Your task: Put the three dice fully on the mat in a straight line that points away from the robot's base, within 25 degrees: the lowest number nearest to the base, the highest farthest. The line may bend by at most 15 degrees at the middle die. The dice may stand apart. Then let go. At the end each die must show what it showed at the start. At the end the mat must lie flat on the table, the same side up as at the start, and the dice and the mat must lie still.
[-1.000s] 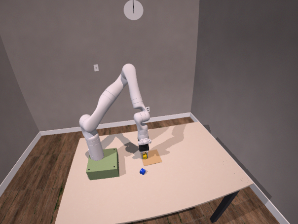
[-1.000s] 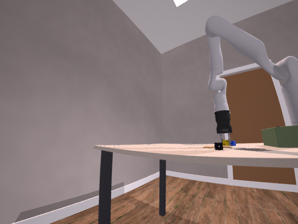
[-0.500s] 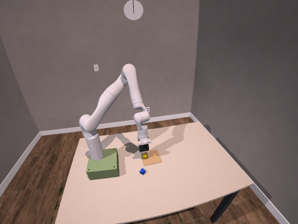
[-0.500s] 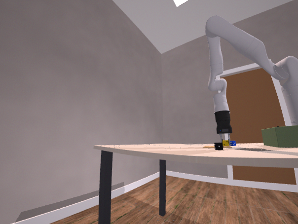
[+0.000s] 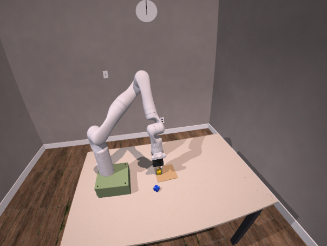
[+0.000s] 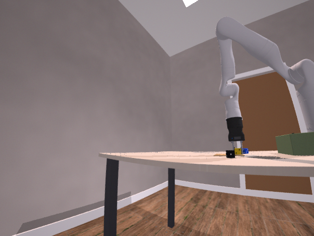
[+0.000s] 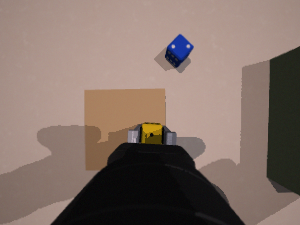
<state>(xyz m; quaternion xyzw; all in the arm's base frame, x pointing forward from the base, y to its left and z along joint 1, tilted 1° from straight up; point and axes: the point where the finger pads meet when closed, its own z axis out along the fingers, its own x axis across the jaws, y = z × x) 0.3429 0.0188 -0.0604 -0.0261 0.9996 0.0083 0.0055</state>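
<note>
Now: the yellow die right at my hand. From my hand the other things lie so: tan mat (50 mm ahead, 20 mm below); then black die (20 mm ahead, 160 mm to the left, 10 mm below); then blue die (30 mm behind, 130 mm to the right, 10 mm below).
</note>
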